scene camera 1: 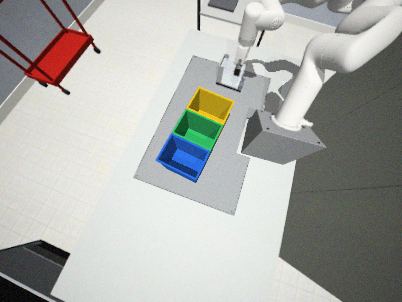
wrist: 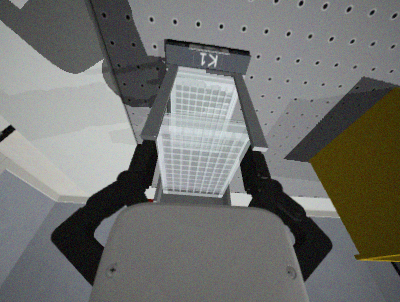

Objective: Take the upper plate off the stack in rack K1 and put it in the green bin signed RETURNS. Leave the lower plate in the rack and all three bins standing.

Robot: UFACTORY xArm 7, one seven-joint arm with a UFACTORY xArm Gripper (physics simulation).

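Places are measured from the arm's base along level axes (x left, y back, z up), in millimetres.
Where they show: gripper, fingertip midpoint: (scene camera 1: 238,69) (wrist: 201,145); arm's base at its link origin: (scene camera 1: 285,123).
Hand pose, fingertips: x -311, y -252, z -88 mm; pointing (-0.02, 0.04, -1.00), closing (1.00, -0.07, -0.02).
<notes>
Things, the pixels of their top centre, and the offset from my fingertips. "spot": a spot on its surface instead. Level surfaces: height alone.
- upper plate at its top centre: (wrist: 197,172) (scene camera 1: 232,66) dx -3, dy -36, dz +8 mm
- lower plate at its top centre: (wrist: 199,123) (scene camera 1: 229,77) dx -3, dy -35, dz -76 mm
- grey rack K1 at a spot on its surface: (wrist: 172,54) spot: dx -37, dy +47, dz -94 mm
- green bin at its top centre: (scene camera 1: 197,128) dx +441, dy -94, dz +69 mm
- yellow bin at its top centre: (scene camera 1: 210,104) dx +312, dy -75, dz +69 mm
- blue bin at its top centre: (scene camera 1: 183,155) dx +571, dy -113, dz +69 mm
- grey perforated mat at its surface level: dz -111 mm
My gripper (scene camera 1: 237,71) (wrist: 201,145) is shut on the upper plate (wrist: 200,167), a clear gridded plate held by its two long sides. In the wrist view it is above rack K1 and apart from the lower plate (wrist: 204,100), which lies between the rack's side posts. The grey rack K1 (wrist: 172,54) stands at the back of the perforated mat. In the scene view the plates are too small to tell apart. The green bin (scene camera 1: 199,132) stands upright between the yellow bin (scene camera 1: 212,106) (wrist: 367,180) and the blue bin (scene camera 1: 184,157). The RETURNS sign is not readable.
The bins stand in a row on the grey perforated mat (scene camera 1: 220,192), the yellow one nearest the rack. The arm's grey base block (scene camera 1: 280,142) is to the right of the bins. A red cart (scene camera 1: 62,56) stands on the floor at the left.
</notes>
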